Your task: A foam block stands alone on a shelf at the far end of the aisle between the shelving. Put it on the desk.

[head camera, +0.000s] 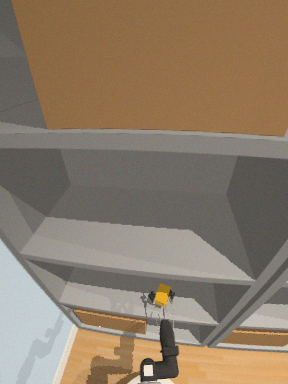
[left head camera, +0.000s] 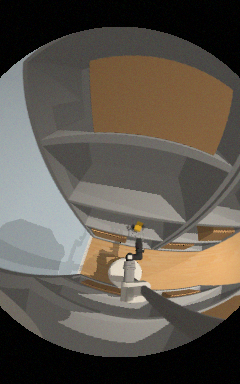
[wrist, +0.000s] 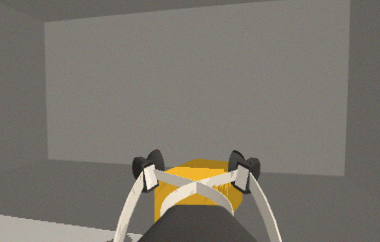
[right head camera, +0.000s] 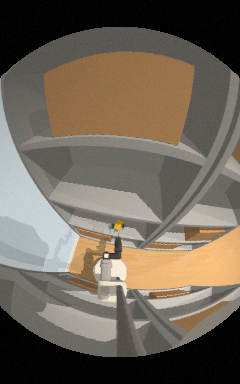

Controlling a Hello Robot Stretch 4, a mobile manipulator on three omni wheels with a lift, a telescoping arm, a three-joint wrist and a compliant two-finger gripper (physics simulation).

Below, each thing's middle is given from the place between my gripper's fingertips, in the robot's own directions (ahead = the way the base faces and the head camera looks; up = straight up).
Labels:
Right now my hand is 1 cm past the yellow foam block [wrist: 197, 169], 1 cm to the left of it and 3 cm above it.

